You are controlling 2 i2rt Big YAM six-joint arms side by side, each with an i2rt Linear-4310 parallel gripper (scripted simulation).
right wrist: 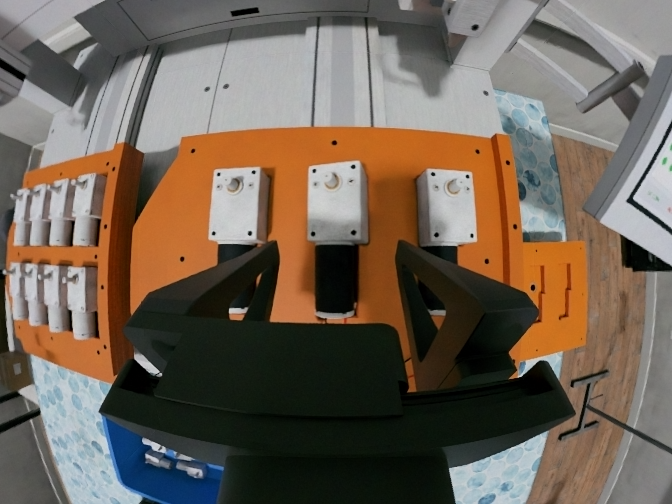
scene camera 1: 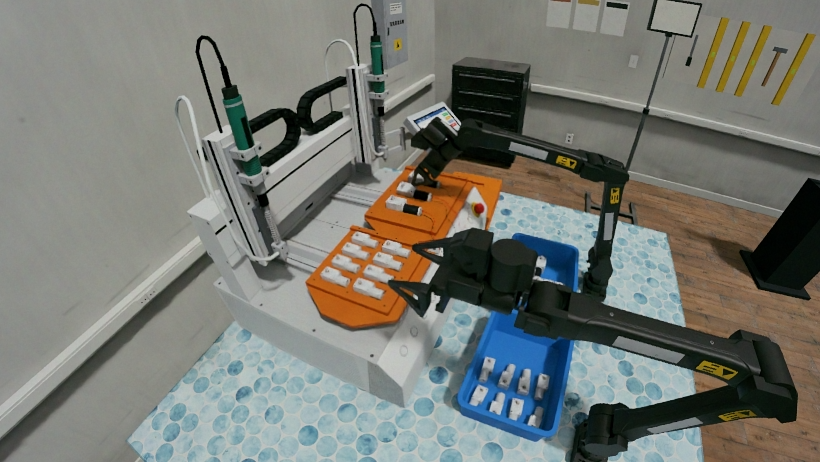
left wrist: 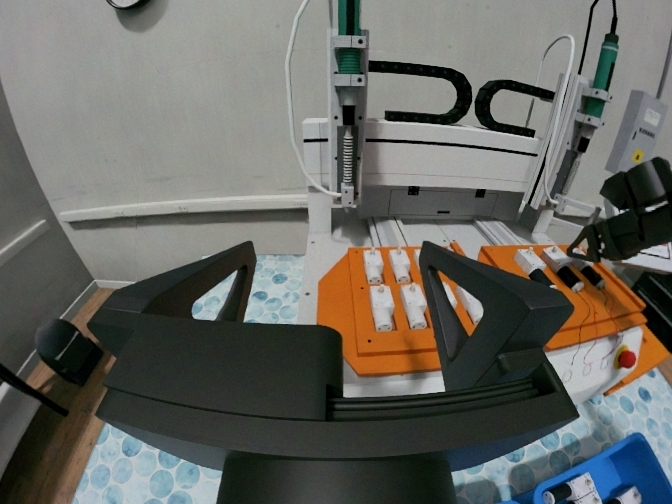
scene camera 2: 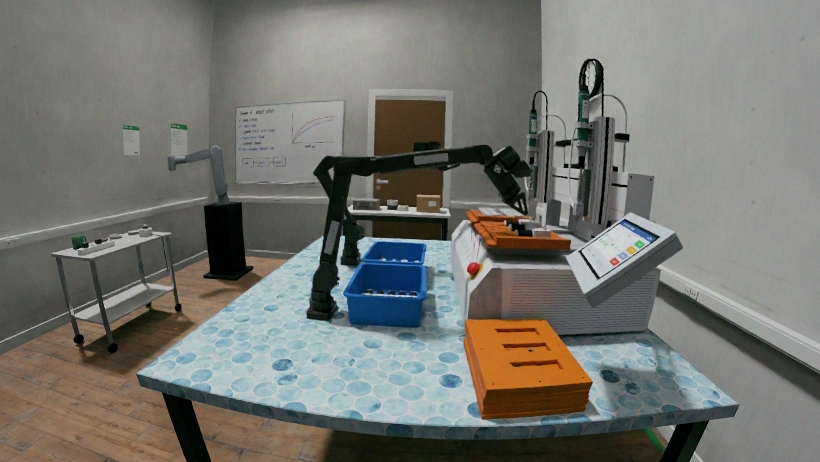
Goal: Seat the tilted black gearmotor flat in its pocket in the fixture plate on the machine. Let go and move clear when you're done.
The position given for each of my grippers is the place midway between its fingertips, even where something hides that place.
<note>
I see my left gripper point(scene camera 1: 400, 264), my right gripper point(right wrist: 337, 249) and a touchscreen point(scene camera 2: 633, 246).
The touchscreen also shows in scene camera 1 point(scene camera 1: 414, 123). My left gripper is seen too in the left wrist view point(left wrist: 337, 250). My right gripper is seen too in the left wrist view point(left wrist: 577, 252).
</note>
